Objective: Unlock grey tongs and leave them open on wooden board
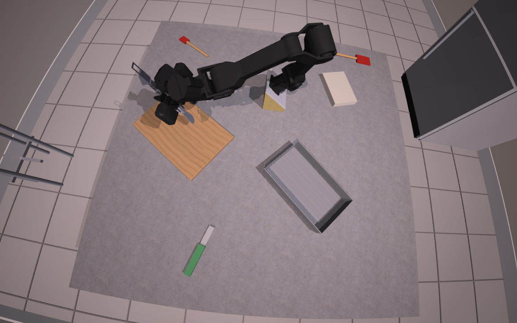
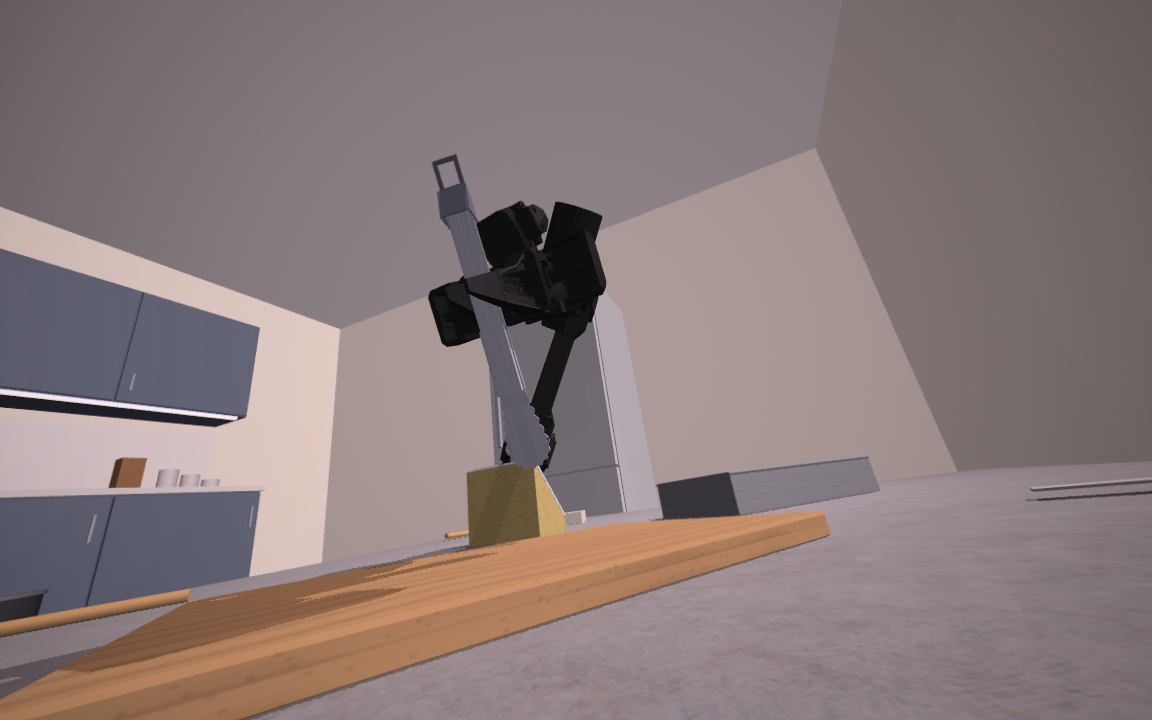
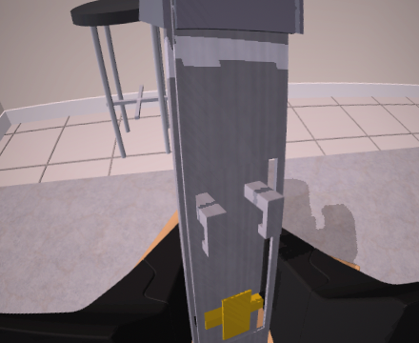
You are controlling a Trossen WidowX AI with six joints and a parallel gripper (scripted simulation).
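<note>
The yellow lock piece is 40 mm to the left of my gripper tip and 10 mm above it. Round my gripper tip: cream block (680 mm to the left, 350 mm behind, 200 mm below); then roasting tin (560 mm to the left, 190 mm below, 150 mm ahead); then wooden board (210 mm below, 30 mm to the left, 20 mm ahead).
</note>
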